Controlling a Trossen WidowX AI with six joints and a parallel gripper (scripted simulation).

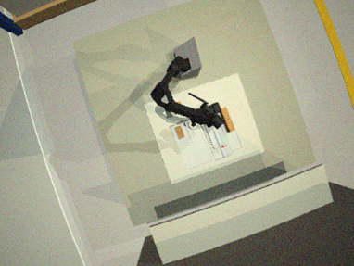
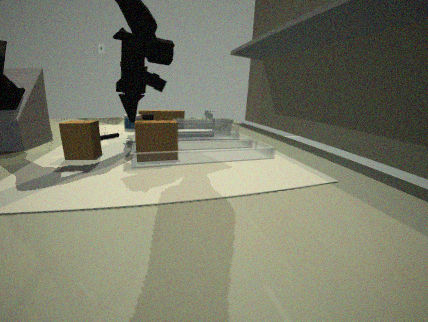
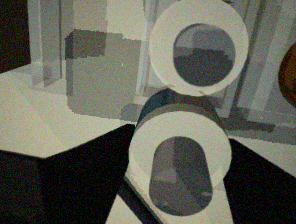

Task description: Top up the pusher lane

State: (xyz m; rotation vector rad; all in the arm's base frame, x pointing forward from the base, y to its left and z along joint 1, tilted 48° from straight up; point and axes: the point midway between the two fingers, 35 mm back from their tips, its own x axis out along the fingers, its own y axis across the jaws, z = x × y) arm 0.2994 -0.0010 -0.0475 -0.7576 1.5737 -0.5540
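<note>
The pusher lane lies 18 cm ahead of my gripper tip, 5 cm to the left of it and 3 cm below it. From my gripper tip the other things lie so: shelf wall (65 cm ahead, 35 cm above, 5 cm to the left).
</note>
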